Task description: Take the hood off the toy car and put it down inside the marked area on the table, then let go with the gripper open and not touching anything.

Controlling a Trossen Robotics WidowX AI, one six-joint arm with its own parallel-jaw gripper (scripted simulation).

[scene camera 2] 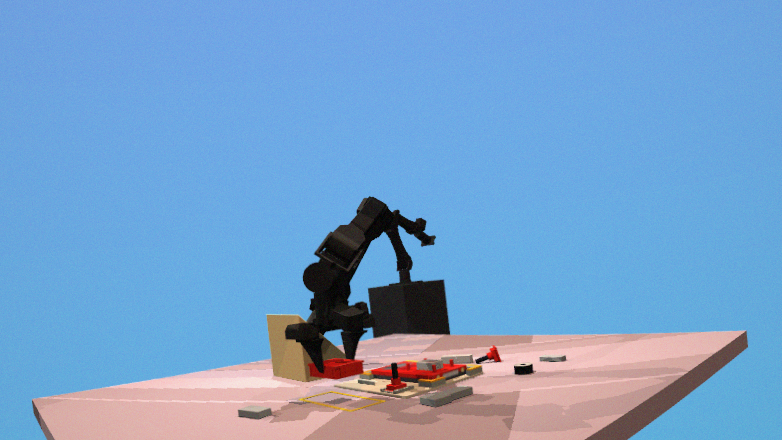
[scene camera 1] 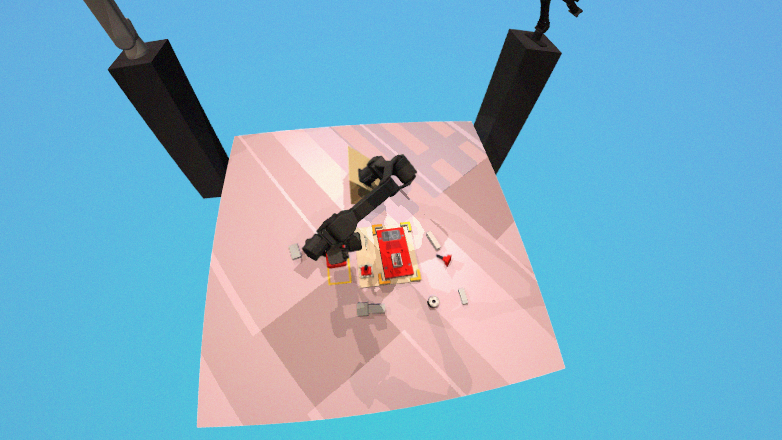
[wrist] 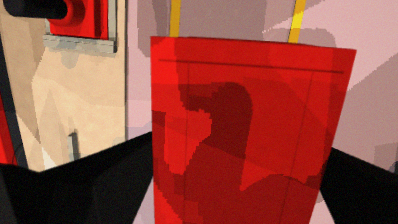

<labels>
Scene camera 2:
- my gripper: 336,369
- hood: 336,368, held by my gripper
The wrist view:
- my gripper: 235,147
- hood: 235,124
</labels>
